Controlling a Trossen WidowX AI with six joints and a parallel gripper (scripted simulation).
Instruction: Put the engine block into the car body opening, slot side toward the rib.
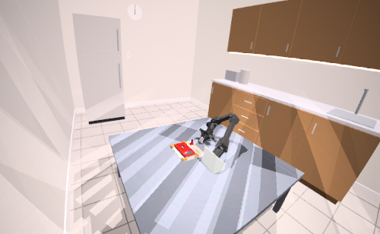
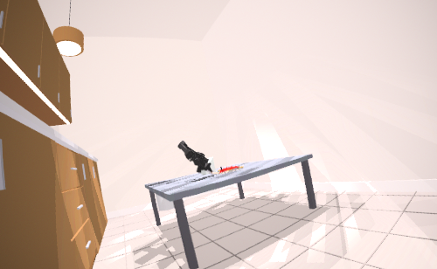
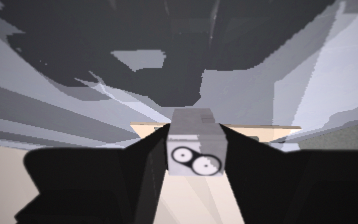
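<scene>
Now: the engine block 10 mm behind my gripper tip, 10 mm to the right of it and 10 mm above it. Round my gripper tip: black stem 40 mm ahead, 100 mm to the left.
</scene>
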